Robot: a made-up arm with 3 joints. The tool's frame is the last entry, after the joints.
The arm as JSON. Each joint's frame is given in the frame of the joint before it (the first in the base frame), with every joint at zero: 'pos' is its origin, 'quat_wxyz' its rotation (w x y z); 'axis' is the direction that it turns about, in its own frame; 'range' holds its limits. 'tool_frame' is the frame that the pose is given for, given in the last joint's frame.
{
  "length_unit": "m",
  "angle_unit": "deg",
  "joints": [
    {
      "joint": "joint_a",
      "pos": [
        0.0,
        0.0,
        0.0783
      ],
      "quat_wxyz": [
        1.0,
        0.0,
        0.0,
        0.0
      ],
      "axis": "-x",
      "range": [
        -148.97,
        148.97
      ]
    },
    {
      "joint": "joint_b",
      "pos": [
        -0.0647,
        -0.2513,
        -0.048
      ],
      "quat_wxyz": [
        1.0,
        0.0,
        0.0,
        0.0
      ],
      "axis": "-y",
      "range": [
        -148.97,
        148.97
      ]
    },
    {
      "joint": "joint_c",
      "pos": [
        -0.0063,
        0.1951,
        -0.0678
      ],
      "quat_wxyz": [
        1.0,
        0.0,
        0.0,
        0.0
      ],
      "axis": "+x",
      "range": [
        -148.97,
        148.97
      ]
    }
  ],
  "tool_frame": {
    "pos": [
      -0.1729,
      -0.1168,
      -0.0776
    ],
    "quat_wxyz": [
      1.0,
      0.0,
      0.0,
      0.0
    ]
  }
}
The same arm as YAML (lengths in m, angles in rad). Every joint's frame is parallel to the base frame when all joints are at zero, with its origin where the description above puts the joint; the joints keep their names.
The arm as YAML. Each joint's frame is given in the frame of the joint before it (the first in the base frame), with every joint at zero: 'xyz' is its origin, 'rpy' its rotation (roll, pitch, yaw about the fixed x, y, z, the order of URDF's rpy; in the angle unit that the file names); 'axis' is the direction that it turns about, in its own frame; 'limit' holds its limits. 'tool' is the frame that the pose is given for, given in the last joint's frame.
units:
  length: m
  angle: rad
joints:
  - name: joint_a
    type: revolute
    origin:
      xyz: [0.0, 0.0, 0.0783]
      rpy: [0.0, 0.0, 0.0]
    axis: "-x"
    limit:
      lower: -2.6
      upper: 2.6
  - name: joint_b
    type: revolute
    origin:
      xyz: [-0.0647, -0.2513, -0.048]
      rpy: [0.0, 0.0, 0.0]
    axis: "-y"
    limit:
      lower: -2.6
      upper: 2.6
  - name: joint_c
    type: revolute
    origin:
      xyz: [-0.0063, 0.1951, -0.0678]
      rpy: [0.0, 0.0, 0.0]
    axis: "+x"
    limit:
      lower: -2.6
      upper: 2.6
tool:
  origin:
    xyz: [-0.1729, -0.1168, -0.0776]
    rpy: [0.0, 0.0, 0.0]

